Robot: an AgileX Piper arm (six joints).
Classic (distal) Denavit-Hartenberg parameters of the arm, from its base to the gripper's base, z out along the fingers. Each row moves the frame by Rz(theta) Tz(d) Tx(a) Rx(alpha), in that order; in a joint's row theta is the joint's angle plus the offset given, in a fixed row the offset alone. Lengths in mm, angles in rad.
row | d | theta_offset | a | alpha
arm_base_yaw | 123 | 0 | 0 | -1.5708
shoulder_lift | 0 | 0.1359 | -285.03 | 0
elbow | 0 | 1.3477 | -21.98 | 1.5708
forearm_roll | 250.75 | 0 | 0 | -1.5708
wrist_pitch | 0 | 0 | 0 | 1.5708
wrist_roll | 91 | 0 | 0 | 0
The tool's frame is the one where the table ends.
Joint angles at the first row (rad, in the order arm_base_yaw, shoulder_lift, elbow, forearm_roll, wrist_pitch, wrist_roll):
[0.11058, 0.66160, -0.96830, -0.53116, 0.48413, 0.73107]
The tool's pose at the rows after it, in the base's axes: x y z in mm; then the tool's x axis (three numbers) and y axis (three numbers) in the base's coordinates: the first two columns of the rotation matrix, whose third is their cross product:
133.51, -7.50, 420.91, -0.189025, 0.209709, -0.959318, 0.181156, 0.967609, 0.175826
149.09, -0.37, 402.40, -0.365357, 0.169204, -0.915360, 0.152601, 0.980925, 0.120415
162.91, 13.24, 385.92, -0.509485, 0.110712, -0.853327, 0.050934, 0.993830, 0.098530
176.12, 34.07, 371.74, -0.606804, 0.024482, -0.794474, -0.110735, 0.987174, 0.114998
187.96, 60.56, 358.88, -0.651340, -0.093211, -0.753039, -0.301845, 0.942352, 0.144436
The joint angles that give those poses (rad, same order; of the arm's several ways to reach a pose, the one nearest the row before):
[0.11528, 0.73026, -0.96792, -0.45663, 0.60457, 0.62405]
[0.12656, 0.79357, -0.96749, -0.33623, 0.69321, 0.48330]
[0.14791, 0.85637, -0.96712, -0.17730, 0.74765, 0.31767]
[0.18647, 0.92377, -0.96699, 0.01309, 0.76939, 0.12758]
[0.24620, 0.99789, -0.96698, 0.20493, 0.77246, -0.07867]

